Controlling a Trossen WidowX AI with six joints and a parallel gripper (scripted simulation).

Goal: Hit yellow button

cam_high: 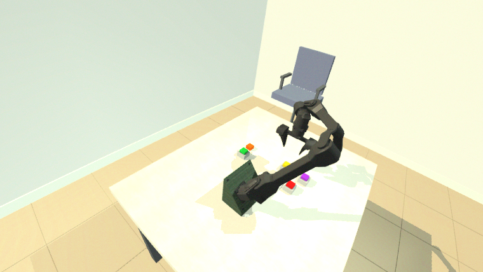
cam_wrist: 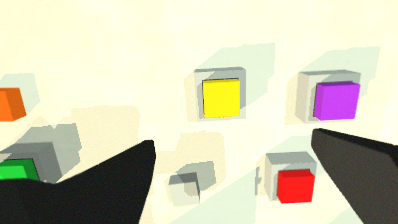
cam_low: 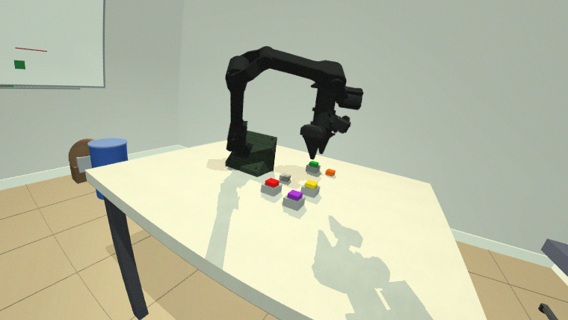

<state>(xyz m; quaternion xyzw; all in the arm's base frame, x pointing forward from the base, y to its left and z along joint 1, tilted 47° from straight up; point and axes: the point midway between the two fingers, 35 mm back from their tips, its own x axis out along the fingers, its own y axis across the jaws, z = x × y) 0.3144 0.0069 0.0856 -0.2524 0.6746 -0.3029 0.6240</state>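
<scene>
The yellow button lies 9 cm below my gripper tip. The rest, counted from my gripper tip: red button: 11 cm behind, 7 cm to the right, 9 cm below; then purple button: 2 cm behind, 11 cm to the right, 9 cm below; then grey block: 11 cm behind, 5 cm to the left, 12 cm below.
</scene>
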